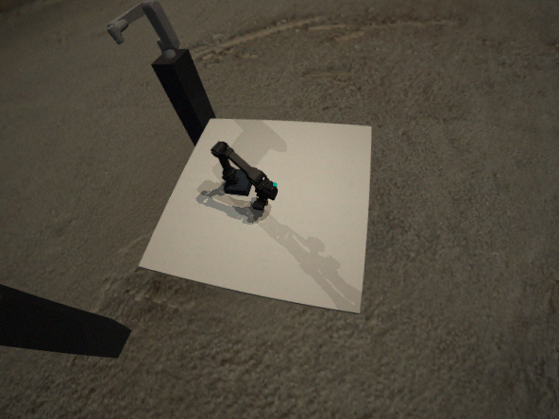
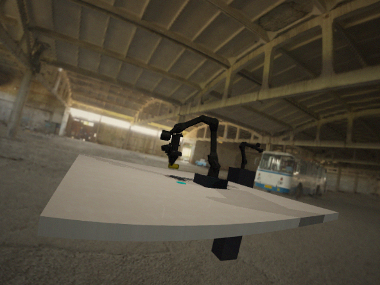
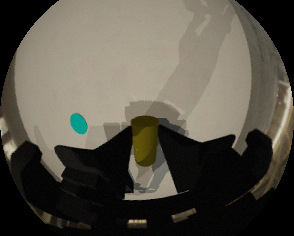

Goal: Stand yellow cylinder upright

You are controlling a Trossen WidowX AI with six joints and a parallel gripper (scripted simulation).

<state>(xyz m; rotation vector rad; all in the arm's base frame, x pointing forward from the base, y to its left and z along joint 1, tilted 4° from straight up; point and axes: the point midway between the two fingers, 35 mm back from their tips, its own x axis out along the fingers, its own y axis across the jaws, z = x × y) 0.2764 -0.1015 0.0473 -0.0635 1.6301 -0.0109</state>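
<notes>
Right now the yellow tall cylinder is 20 mm behind my gripper tip. From my gripper tip the other things lie so: cyan circle 40 mm behind, 170 mm to the left, 80 mm below.
</notes>
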